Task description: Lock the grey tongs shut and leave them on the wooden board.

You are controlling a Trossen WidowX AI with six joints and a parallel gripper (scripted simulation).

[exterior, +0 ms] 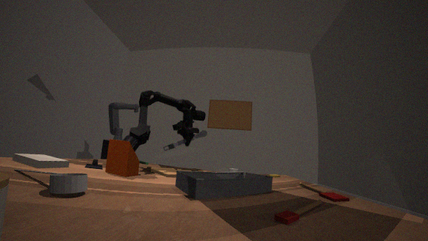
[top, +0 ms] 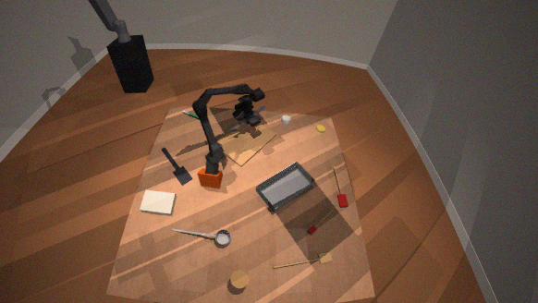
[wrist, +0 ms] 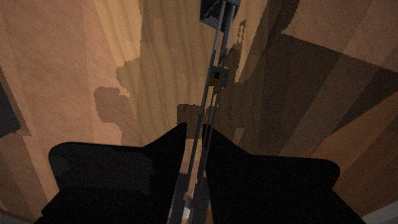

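My gripper tip is now 15 cm above the wooden board. From my gripper tip the other things lie so: grey roasting tin (23 cm ahead, 35 cm to the right, 13 cm below); green tool (42 cm behind, 24 cm to the left, 15 cm below); black spatula (43 cm behind, 23 cm to the right, 15 cm below).
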